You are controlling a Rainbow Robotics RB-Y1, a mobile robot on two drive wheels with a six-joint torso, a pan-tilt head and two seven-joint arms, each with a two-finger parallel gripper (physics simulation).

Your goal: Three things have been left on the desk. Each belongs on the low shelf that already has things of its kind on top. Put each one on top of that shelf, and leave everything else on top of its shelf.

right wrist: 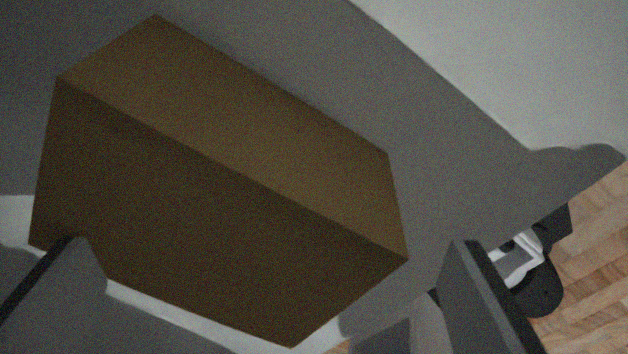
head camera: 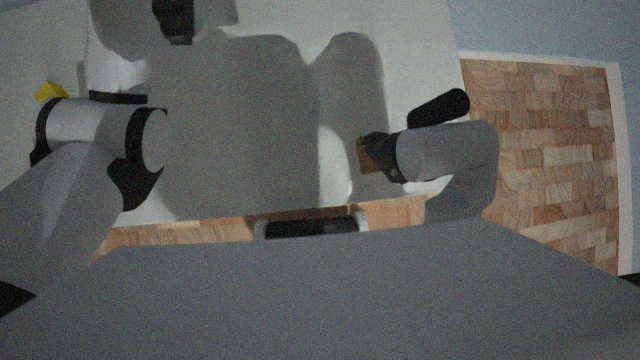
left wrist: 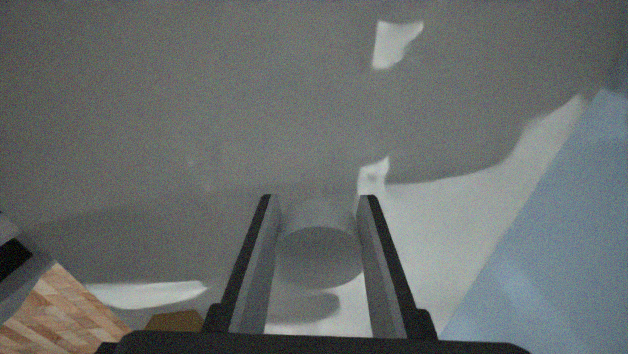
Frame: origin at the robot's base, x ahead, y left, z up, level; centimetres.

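Seen in the pictures: left gripper, between the fingertips: (head camera: 187, 32) (left wrist: 318, 204); right gripper, between the fingertips: (right wrist: 268, 263) (head camera: 376, 160); robot's base, origin of its link: (head camera: 311, 229).
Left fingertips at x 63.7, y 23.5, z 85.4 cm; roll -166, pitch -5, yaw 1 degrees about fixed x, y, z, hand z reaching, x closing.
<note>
Pixels of each thing's middle, then the offset from my left fingertips to it. Level surfaces: height alone.
- grey cylinder, middle of its body: (left wrist: 318, 244) (head camera: 195, 28) dx -0.1, dy -2.3, dz +0.9 cm
- white desk, height of its surface: dz -13.3 cm
- brown-yellow block, middle of its body: (right wrist: 225, 194) (head camera: 371, 154) (left wrist: 173, 333) dx -28.9, dy -40.1, dz -10.8 cm
- yellow block, middle of its body: (head camera: 55, 101) dx -5.3, dy +49.0, dz -11.1 cm
- Wood floor, height of its surface: dz -85.3 cm
A grey cylinder (left wrist: 320, 257) is between the fingers of my left gripper (left wrist: 318, 204) (head camera: 180, 39), which is shut on it above the white desk (head camera: 415, 40) (left wrist: 450, 220) (right wrist: 500, 60). A brown-yellow block (head camera: 367, 161) (left wrist: 175, 320) (right wrist: 225, 200) lies on the desk near its front edge, in shadow. My right gripper (head camera: 382, 155) (right wrist: 268, 263) is open at this block; one finger overlaps its lower left corner in the right wrist view, and contact cannot be told. A yellow block (head camera: 51, 92) shows at the left of the head view, partly behind my left arm. The low shelves do not show.
Wood floor (head camera: 555, 150) (left wrist: 65, 305) (right wrist: 590, 280) lies beyond the desk's right and front edges in the head view. A blue wall (head camera: 545, 30) stands beyond it. My dark base (head camera: 312, 227) is near the desk's front edge.
</note>
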